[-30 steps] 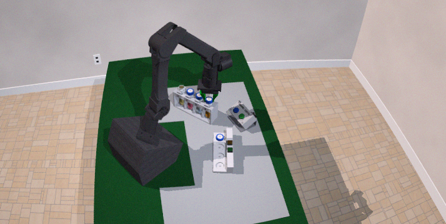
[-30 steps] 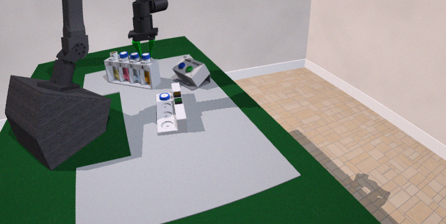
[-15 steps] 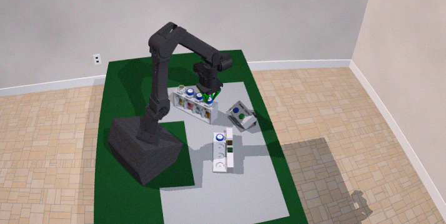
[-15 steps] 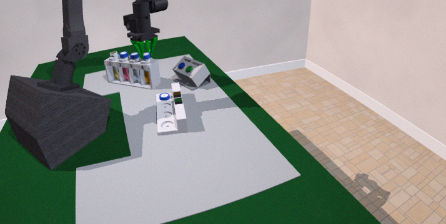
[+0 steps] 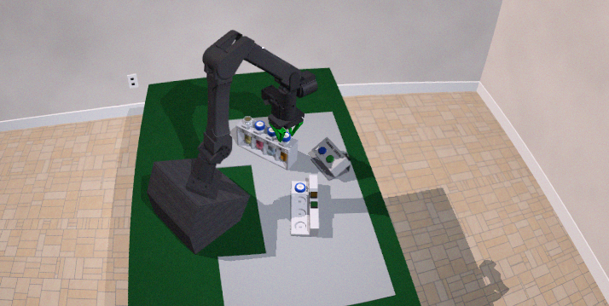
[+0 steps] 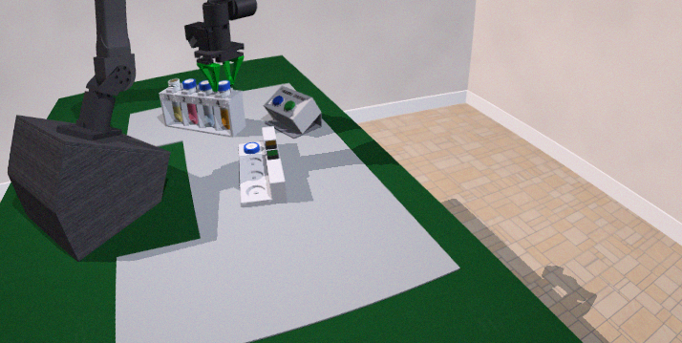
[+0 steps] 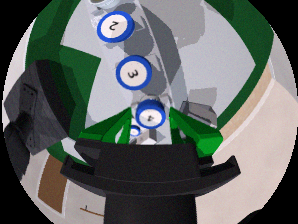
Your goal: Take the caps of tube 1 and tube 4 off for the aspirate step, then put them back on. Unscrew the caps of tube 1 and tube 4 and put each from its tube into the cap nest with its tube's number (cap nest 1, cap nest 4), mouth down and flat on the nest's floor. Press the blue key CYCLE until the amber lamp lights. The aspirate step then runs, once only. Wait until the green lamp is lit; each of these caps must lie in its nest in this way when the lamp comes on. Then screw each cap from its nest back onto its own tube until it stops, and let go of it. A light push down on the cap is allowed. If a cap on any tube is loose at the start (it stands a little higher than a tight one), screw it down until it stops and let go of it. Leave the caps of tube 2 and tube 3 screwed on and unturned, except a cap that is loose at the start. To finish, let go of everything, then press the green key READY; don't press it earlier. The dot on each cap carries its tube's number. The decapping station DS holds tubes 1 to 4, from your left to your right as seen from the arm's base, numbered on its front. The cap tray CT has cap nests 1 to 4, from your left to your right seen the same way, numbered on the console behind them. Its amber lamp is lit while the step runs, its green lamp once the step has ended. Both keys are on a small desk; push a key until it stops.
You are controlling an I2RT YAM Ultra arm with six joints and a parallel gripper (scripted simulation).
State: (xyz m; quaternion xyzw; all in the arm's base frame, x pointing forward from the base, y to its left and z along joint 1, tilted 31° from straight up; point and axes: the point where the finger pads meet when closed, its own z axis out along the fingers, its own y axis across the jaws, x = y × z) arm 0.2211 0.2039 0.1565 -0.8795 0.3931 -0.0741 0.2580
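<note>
Now: hand 130 mm short of the blue key, 50 mm above it and 10 mm to the right of it. Round my hand: green key 150 mm ahead, 50 mm below, 30 mm to the right.
</note>
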